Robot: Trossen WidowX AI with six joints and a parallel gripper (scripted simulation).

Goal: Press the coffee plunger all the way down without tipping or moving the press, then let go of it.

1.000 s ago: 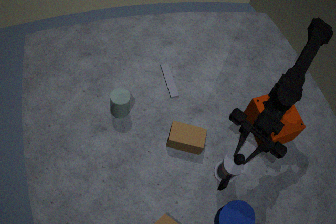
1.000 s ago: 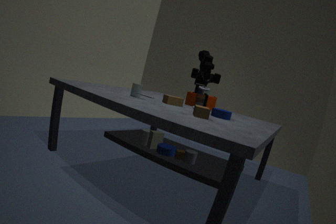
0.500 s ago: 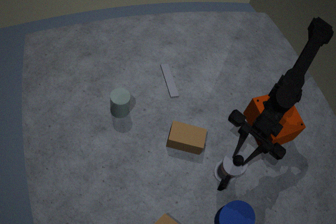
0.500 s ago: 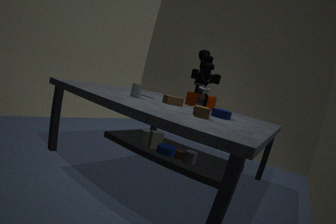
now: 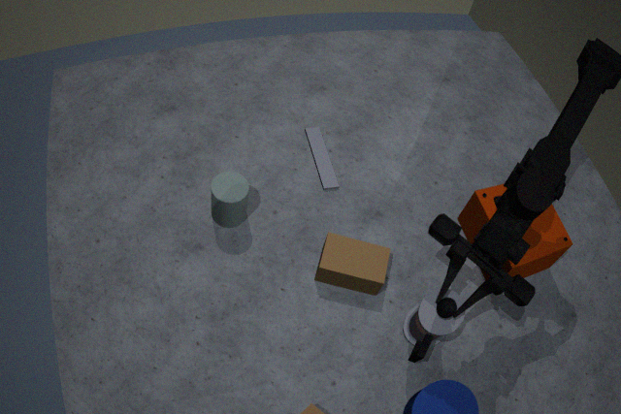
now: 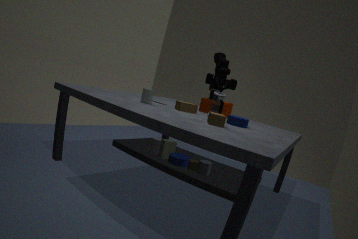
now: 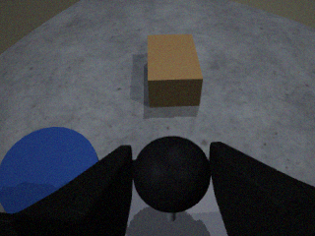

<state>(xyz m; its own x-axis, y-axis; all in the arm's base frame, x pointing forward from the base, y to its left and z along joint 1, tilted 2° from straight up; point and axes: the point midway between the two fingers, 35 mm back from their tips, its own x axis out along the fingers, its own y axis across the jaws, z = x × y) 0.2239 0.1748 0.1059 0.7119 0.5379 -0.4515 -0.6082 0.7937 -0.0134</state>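
My gripper tip is 90 mm above the coffee press, 20 mm past it and 10 mm to the left of it. Round my gripper tip: pale green cylinder 300 mm to the right, 250 mm ahead, 140 mm below; flat grey strip 410 mm to the right, 180 mm below, 60 mm ahead.
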